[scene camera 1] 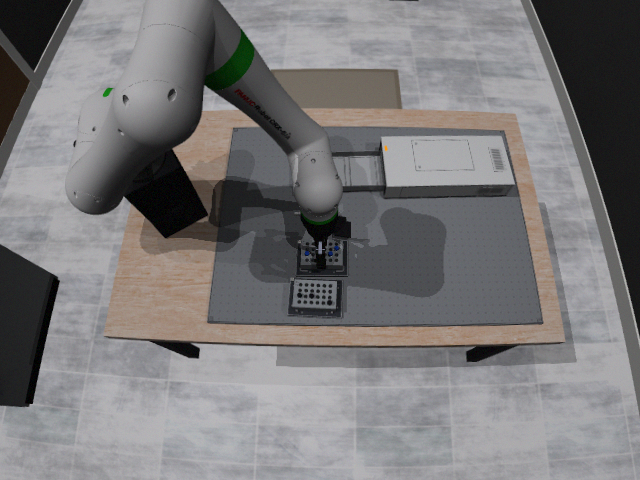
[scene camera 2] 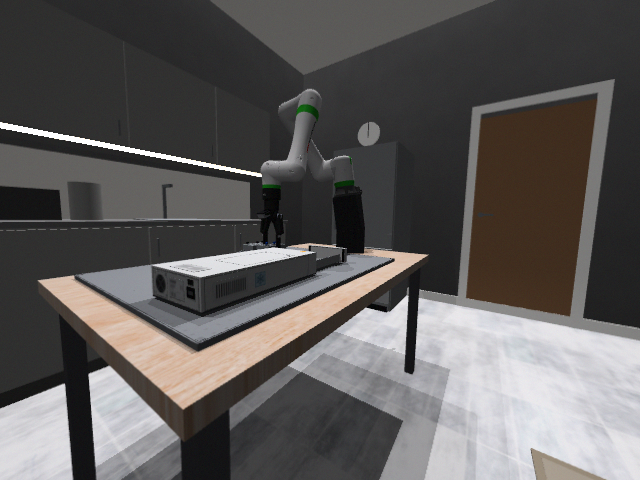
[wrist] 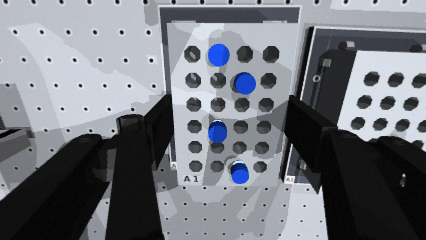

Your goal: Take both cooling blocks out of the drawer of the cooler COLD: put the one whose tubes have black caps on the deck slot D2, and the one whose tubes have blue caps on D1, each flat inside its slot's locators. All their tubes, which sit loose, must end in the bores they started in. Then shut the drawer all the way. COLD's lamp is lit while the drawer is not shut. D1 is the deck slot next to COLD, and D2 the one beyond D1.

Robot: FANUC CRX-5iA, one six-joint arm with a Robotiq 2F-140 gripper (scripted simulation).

A cooler COLD (scene camera 1: pixel 415 166) is 1.39 m from the lens. A cooling block (scene camera 1: pixel 323 291) is 1.23 m from the lens. The marked spots on the cooler COLD and the cooling block are 0.52 m apart.
